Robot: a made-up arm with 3 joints.
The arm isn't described. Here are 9 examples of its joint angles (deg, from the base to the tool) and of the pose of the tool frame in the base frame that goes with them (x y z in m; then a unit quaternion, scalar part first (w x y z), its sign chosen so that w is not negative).
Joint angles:
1: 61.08 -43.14 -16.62
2: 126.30 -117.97 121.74
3: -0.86 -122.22 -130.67
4: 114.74 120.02 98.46
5: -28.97 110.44 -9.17
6: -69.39 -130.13 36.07
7: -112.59 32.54 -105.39
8: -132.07 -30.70 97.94
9: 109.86 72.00 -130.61
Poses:
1: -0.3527 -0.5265 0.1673 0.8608 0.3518 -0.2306 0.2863
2: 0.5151 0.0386 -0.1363 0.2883 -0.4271 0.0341 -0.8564
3: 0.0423 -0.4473 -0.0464 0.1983 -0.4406 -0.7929 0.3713
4: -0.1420 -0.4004 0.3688 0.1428 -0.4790 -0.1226 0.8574
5: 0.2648 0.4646 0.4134 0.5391 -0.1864 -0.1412 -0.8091
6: 0.3647 0.4314 0.4480 0.4039 -0.1209 0.7216 0.5491
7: -0.1098 -0.1442 -0.3123 0.3124 0.9077 0.0176 0.2796
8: -0.0808 0.5509 0.3146 0.9219 -0.2830 0.2399 -0.1119
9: 0.0978 -0.0129 0.4201 0.7958 -0.1457 0.5078 0.2960
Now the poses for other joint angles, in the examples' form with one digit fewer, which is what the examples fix.
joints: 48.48 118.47 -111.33
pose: 0.436 0.100 0.136 0.436 -0.267 0.846 -0.151
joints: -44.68 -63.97 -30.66
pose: -0.353 0.142 0.561 0.671 -0.518 0.065 0.526
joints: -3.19 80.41 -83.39
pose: 0.308 0.363 0.182 0.556 -0.524 0.416 -0.494
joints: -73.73 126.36 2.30
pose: 0.276 0.592 0.024 0.366 -0.263 -0.550 -0.703
